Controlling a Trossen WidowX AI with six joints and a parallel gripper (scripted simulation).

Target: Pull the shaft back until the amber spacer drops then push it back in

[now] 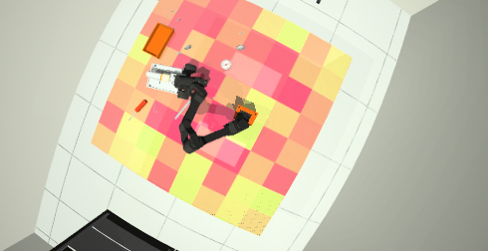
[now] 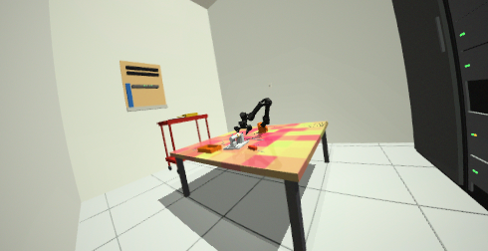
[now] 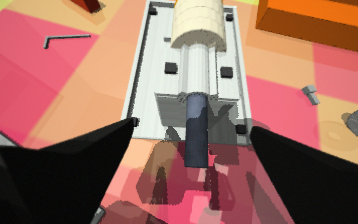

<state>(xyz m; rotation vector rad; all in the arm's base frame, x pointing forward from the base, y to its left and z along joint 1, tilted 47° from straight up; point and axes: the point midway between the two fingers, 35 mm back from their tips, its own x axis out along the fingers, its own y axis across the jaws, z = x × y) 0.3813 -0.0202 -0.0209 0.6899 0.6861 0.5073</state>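
Right now the cream spacer is 6 cm ahead of my gripper tip, 2 cm above it and 1 cm to the left of it. From my gripper tip the other things lie so: amber spacer 10 cm ahead, 2 cm to the left, 2 cm above; then dark blue-grey shaft 6 cm ahead, 2 cm above, 1 cm to the left; then grey flat bar 14 cm to the left, 7 cm behind, 6 cm below.
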